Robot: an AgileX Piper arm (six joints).
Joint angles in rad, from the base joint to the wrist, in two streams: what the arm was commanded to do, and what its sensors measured. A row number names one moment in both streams.
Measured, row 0:
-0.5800 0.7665 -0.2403 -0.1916 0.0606 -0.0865
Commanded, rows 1 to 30:
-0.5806 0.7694 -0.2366 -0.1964 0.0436 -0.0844
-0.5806 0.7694 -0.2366 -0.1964 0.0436 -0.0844
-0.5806 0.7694 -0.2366 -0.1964 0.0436 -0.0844
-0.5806 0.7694 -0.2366 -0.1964 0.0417 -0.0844
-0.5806 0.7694 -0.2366 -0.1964 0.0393 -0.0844
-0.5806 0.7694 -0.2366 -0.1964 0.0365 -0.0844
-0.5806 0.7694 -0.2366 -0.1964 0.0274 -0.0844
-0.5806 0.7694 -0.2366 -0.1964 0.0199 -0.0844
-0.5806 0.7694 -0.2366 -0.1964 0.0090 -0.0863
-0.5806 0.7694 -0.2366 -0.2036 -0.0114 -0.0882
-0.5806 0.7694 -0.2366 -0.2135 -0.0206 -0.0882
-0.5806 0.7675 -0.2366 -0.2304 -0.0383 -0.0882
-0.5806 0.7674 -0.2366 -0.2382 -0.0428 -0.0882
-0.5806 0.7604 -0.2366 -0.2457 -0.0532 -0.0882
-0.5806 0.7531 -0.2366 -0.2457 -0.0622 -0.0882
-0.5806 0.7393 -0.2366 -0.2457 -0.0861 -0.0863
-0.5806 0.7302 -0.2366 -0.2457 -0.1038 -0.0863
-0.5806 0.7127 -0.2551 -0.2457 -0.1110 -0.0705
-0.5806 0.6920 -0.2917 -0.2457 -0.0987 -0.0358
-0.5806 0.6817 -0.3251 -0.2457 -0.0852 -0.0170
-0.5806 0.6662 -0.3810 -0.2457 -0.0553 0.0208
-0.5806 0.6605 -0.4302 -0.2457 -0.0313 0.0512
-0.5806 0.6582 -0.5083 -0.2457 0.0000 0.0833
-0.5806 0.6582 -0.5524 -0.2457 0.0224 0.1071
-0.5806 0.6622 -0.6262 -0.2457 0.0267 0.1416
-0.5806 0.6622 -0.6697 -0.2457 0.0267 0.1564
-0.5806 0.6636 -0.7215 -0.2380 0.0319 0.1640
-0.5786 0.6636 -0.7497 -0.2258 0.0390 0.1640
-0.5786 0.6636 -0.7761 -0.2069 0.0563 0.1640
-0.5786 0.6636 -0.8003 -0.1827 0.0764 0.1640
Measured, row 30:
-0.5800 0.6647 -0.7095 -0.2344 0.0253 0.1485
